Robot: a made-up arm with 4 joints.
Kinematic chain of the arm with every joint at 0, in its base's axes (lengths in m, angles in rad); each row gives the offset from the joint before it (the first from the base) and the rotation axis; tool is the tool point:
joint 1: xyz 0 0 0.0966 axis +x
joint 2: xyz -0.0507 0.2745 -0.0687 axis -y
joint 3: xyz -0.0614 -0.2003 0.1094 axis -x
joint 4: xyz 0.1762 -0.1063 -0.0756 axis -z
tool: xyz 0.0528 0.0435 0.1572
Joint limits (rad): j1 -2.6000..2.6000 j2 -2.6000..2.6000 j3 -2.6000..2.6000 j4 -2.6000..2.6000
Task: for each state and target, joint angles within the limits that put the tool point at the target. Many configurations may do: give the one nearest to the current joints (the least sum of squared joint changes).
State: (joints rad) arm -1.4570 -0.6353 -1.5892 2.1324
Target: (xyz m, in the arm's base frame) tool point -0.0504 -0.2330 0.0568
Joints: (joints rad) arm -1.6581 -1.0535 -1.9423 1.8957
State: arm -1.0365 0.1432 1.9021 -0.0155
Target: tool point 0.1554 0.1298 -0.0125
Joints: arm -0.9727 -0.2616 1.6951 0.0440
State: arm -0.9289 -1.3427 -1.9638 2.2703
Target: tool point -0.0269 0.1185 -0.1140
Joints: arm -0.1491 -0.8015 -2.4066 2.4159
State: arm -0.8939 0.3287 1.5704 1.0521
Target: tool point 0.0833 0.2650 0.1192
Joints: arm -0.7164 0.1321 1.7781 1.3908
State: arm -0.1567 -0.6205 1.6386 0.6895
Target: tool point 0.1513 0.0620 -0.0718
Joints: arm -0.9137 -0.5892 2.0047 -0.1669
